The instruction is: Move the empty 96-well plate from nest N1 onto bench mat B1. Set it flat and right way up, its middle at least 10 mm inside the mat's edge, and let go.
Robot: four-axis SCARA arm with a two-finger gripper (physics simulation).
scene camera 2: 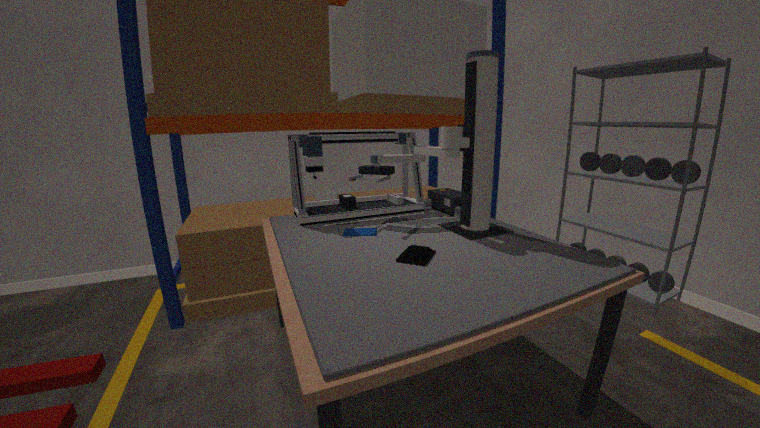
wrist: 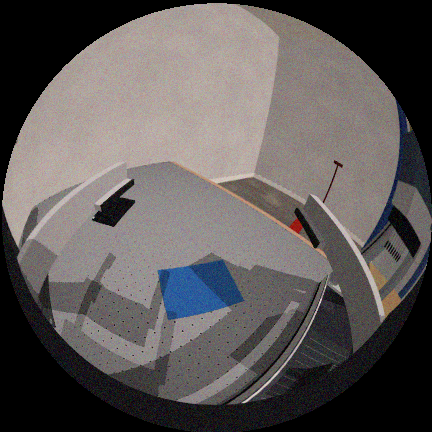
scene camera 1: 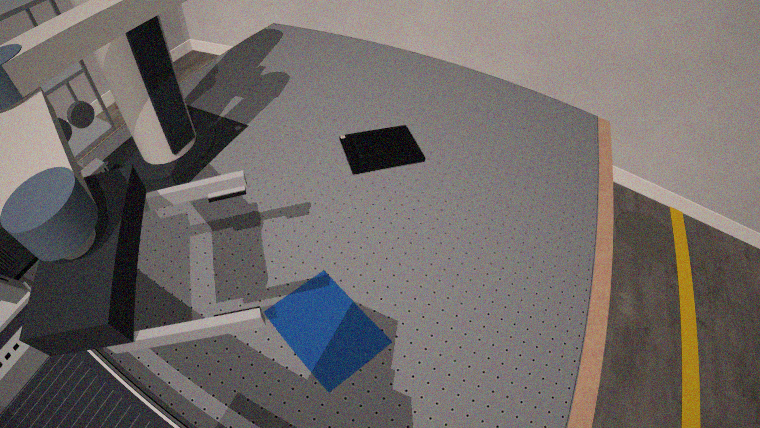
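Pixels of known places: gripper, fingertip midpoint: (scene camera 2: 363, 179) (wrist: 216, 182) (scene camera 1: 251, 239); arm's base, origin of the base link: (scene camera 2: 474, 230) (scene camera 1: 171, 149).
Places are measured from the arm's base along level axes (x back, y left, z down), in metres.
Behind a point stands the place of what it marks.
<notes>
A flat black rectangle (scene camera 1: 382, 149) @[x -0.497, y 0.189, z -0.039 m] (scene camera 2: 416, 255) @[x -0.508, y 0.256, z -0.038 m] (wrist: 115, 212) @[x -0.489, y 0.160, z -0.035 m] with a small light mark at one corner lies on the table; it is where the plate and nest N1 appear to be, but I cannot tell plate from nest. The blue bench mat B1 (scene camera 1: 327, 332) @[x -0.589, y -0.206, z -0.015 m] (scene camera 2: 360, 231) @[x -0.579, y -0.203, z -0.015 m] (wrist: 200, 292) @[x -0.576, y -0.214, z -0.015 m] lies flat, partly in shadow, with no plate on it. My gripper (scene camera 1: 252, 248) @[x -0.542, y -0.238, z -0.278 m] (scene camera 2: 370, 177) @[x -0.542, y -0.238, z -0.278 m] (wrist: 216, 182) @[x -0.542, y -0.238, z -0.278 m] is open and empty, its two fingers spread wide. It is raised above the table, on the mat's side, apart from the black rectangle.
The arm's column (scene camera 1: 122, 95) @[x -0.024, y -0.071, z -0.217 m] (scene camera 2: 481, 143) @[x -0.043, y 0.061, z -0.462 m] stands on a dark base at the table's edge. A framed gantry machine (scene camera 2: 319, 218) @[x -0.738, y -0.450, z -0.042 m] stands behind the mat, with a dark box (scene camera 2: 444, 199) @[x 0.029, y -0.338, z -0.102 m] beside the column. The table's wooden edge (scene camera 1: 603, 212) @[x -1.021, y 0.308, z 0.000 m] (scene camera 2: 284, 308) @[x -1.040, y 0.386, z 0.000 m] bounds the grey perforated top.
</notes>
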